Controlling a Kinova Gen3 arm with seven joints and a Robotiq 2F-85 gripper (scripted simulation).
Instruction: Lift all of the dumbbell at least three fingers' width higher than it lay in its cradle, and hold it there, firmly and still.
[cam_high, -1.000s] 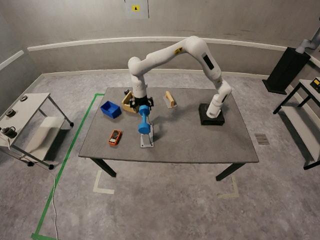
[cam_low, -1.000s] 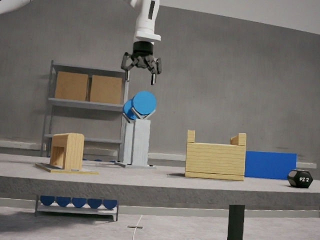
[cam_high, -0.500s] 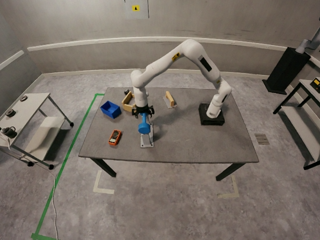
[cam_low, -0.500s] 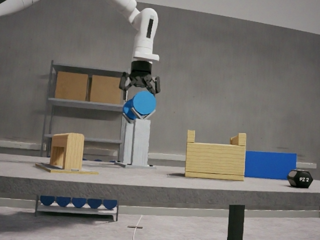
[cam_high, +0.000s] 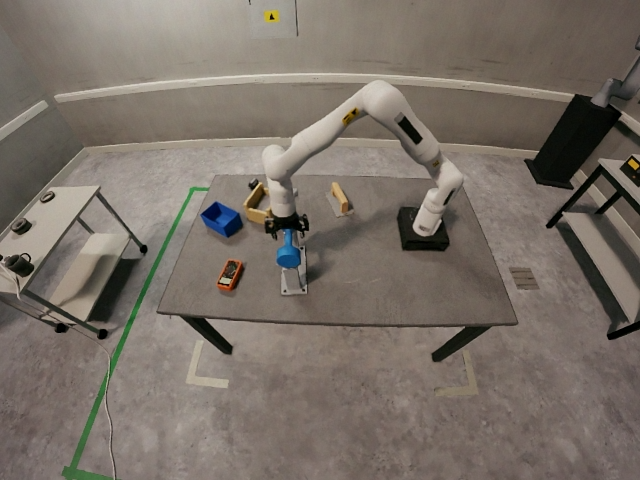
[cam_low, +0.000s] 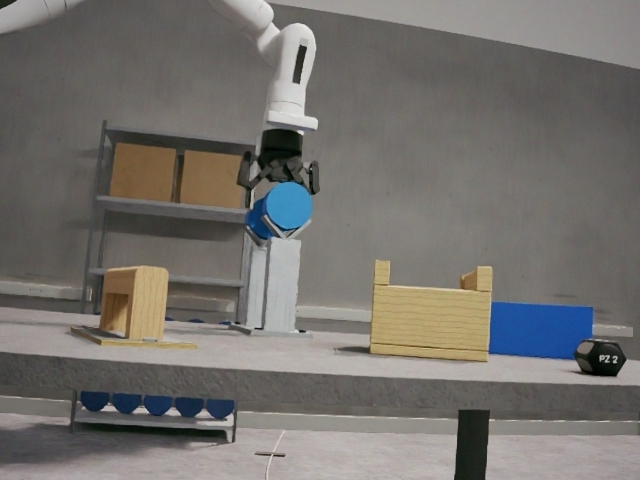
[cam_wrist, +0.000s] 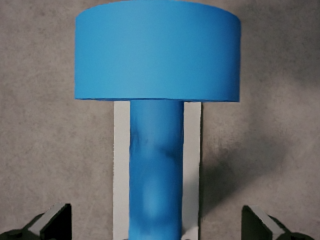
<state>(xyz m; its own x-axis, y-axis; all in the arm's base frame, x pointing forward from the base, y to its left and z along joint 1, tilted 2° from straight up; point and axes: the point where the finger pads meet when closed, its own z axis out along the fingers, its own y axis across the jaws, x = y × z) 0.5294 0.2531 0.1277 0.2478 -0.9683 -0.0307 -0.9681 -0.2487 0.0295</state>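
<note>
The blue dumbbell is right at my hand. Also, from my hand: grey cradle 130 mm below; then wooden crate 210 mm ahead, 300 mm to the right, 170 mm below.
</note>
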